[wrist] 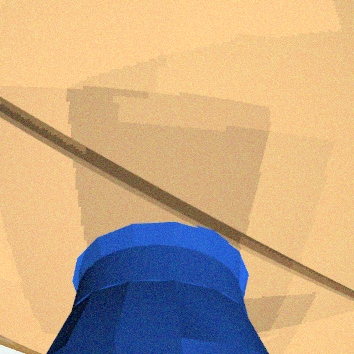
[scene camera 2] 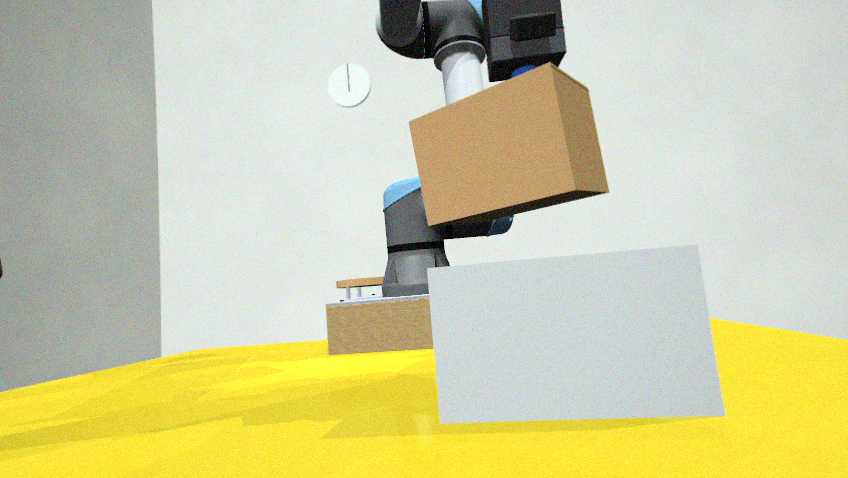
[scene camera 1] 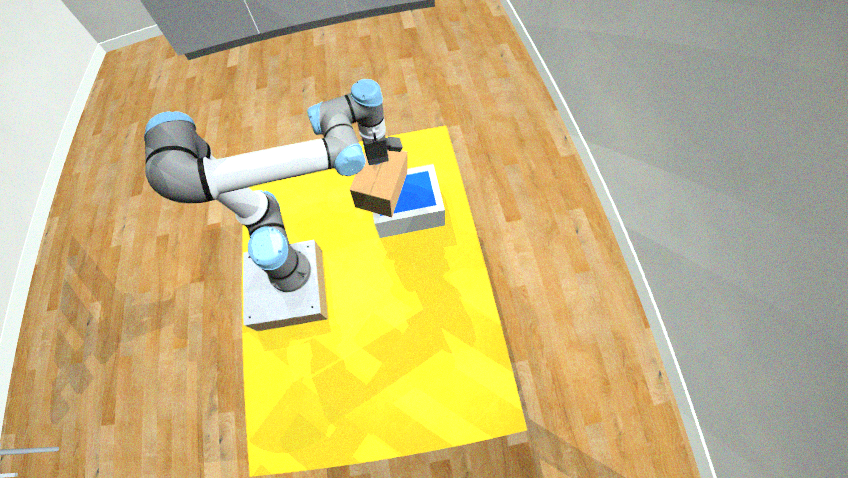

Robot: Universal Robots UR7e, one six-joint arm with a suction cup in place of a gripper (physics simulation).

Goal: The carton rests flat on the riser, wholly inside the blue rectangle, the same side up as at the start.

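Places are measured from the arm's base along level axes (x left, y back, z up), in millimetres.
Pixels of known places: hand, its tool point: [wrist: 165, 251]; arm's base, origin of its link: [scene camera 2: 420, 293] [scene camera 1: 290, 271].
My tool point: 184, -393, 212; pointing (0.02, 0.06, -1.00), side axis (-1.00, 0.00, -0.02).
For each thing: its top centre in the pictures, then the offset to it from my tool point, as dx, dy, dz. Level surfaces: height alone.
- brown carton, centre of its top: [wrist: 305, 334] [scene camera 2: 502, 96] [scene camera 1: 376, 166] -31, +5, +20
- white riser, centre of its top: [scene camera 2: 541, 264] [scene camera 1: 404, 192] -17, -66, -192
- blue rectangle, centre of its top: [scene camera 1: 404, 192] -17, -66, -192
- yellow mat, height of its surface: dz -312
The brown carton [scene camera 1: 378, 179] [scene camera 2: 498, 148] [wrist: 200, 65] hangs in the air from my suction gripper [scene camera 1: 378, 162] [scene camera 2: 524, 72] [wrist: 161, 240]. It is tilted in the scene camera 2 view, its left end lower than its right. The blue cup is pressed on the carton's top face beside the dark seam in the wrist view. The white riser [scene camera 1: 410, 222] [scene camera 2: 573, 338] stands on the mat below. A gap shows between carton and riser in the scene camera 2 view. The blue rectangle [scene camera 1: 420, 191] on the riser's top is partly hidden by the carton in the scene camera 1 view.
The yellow mat [scene camera 1: 380, 380] [scene camera 2: 207, 409] lies under the riser and the arm's pedestal [scene camera 1: 285, 308] [scene camera 2: 377, 329]. A grey cabinet [scene camera 1: 296, 17] stands at the back of the room. A round clock [scene camera 2: 349, 85] hangs on the wall.
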